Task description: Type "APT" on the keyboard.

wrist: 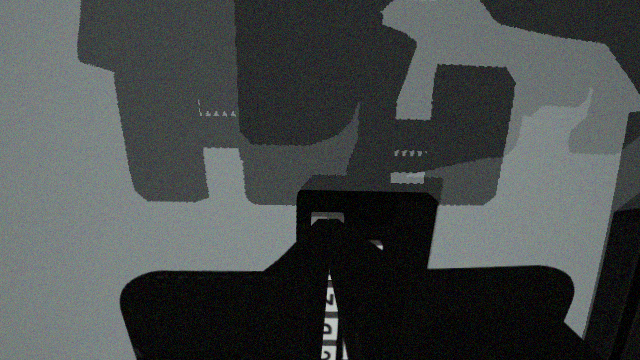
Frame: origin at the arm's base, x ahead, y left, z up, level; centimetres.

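Seen in the pictures: gripper, fingertip midpoint: (327, 228).
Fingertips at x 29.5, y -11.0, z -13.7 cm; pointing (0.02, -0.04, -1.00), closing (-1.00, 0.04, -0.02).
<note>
Offsets run from my fingertips to a thing's middle. Level surfaces: height alone.
The black keyboard @(dx -1.4, dy +9.1, dz -1.6 cm) (400, 215) lies on the grey table below the gripper, with its far end showing at the centre of the wrist view. My gripper (327, 228) is shut and empty, its dark fingertips over the far end of the keyboard. A white key @(dx +0.0, dy +0.5, dz -1.0 cm) (327, 215) shows partly just beyond the fingertips, its letter hidden. A sliver of another white key @(dx -1.8, dy +2.0, dz -1.0 cm) (377, 244) shows to the right of them. More white keys @(dx +0.3, dy +6.2, dz -1.0 cm) (328, 327) with sideways letters show through the narrow gap between the fingers. The rest of the keyboard is hidden behind the gripper. Whether the tips touch a key I cannot tell.
Dark shadows of the arm and gripper fall over the grey table @(dz -2.5 cm) (60, 200) in the upper part of the view. A dark object with a straight edge (620, 260) stands at the right edge of the view, to the right of the keyboard.
</note>
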